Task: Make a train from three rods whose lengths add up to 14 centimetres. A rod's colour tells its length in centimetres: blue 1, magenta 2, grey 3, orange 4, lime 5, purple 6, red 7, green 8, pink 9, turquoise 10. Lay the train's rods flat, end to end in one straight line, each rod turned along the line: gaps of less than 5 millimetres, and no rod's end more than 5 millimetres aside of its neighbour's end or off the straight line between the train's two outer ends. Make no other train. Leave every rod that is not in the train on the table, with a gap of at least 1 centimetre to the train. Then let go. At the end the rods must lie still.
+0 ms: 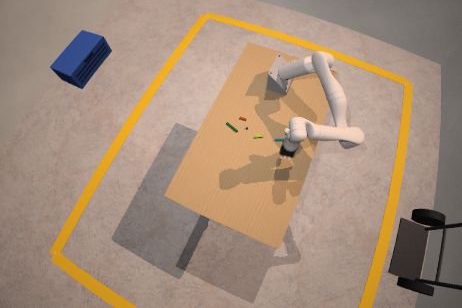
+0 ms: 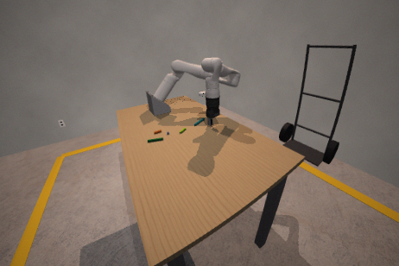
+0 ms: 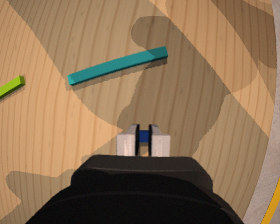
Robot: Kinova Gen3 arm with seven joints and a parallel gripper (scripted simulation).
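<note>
Now: the lime rod 170 mm to the right of my hand, 40 mm behind it and 10 mm below it. Round my hand: green rod (330 mm to the right, 40 mm behind, 10 mm below); orange rod (290 mm to the right, 110 mm behind, 10 mm below); turquoise rod (60 mm behind, 30 mm to the right, 10 mm below).
</note>
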